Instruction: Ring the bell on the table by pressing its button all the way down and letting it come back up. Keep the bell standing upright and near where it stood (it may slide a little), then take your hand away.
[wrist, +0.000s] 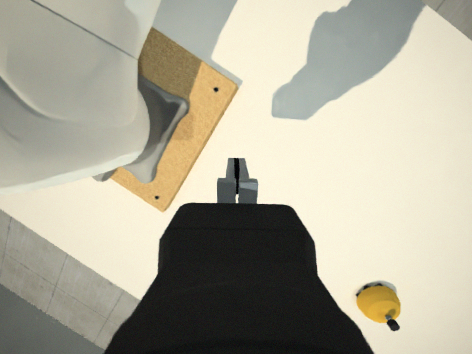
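Where they show: gripper, fingertip midpoint: (236, 168); arm's base at its link origin: (130, 121).
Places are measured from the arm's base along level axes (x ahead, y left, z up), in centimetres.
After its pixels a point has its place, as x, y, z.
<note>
The bell (378, 303) {62.0, -3.6, 0.7} is a yellow dome with a dark button on a short stem, at the lower right of the wrist view. It stands on the cream table top (300, 165) {32.0, 10.5, -2.9}, and its button points toward the bottom right of the view. My gripper (236, 168) {21.7, 7.5, 15.5} is shut and empty at the middle of the view, above the table and well apart from the bell. The lower part of the view is covered by the black gripper body.
The arm's own white base and links (70, 100) {7.3, 5.4, 18.5} fill the upper left, on a wooden mounting board (200, 120) {11.7, 7.5, 0.0} with dark bolt holes. Grey shadows lie on the table at the top. Table edges show at lower left and top right, with tiled floor (65, 280) beyond.
</note>
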